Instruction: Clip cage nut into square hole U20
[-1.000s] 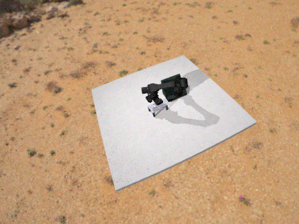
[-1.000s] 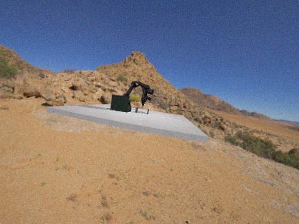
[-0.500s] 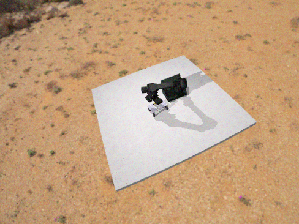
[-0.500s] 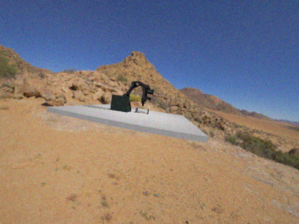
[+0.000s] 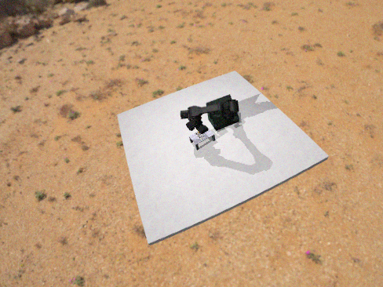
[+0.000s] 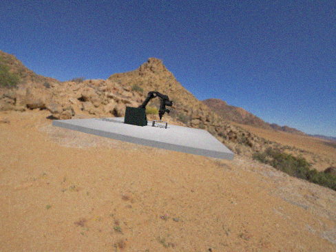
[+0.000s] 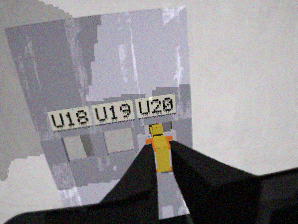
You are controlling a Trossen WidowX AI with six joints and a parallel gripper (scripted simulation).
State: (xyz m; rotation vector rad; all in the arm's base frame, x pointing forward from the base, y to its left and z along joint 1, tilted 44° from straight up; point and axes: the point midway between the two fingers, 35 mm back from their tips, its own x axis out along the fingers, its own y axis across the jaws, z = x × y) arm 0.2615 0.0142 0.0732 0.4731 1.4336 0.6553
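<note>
Now: gripper tip 10 mm above the cage nut.
</note>
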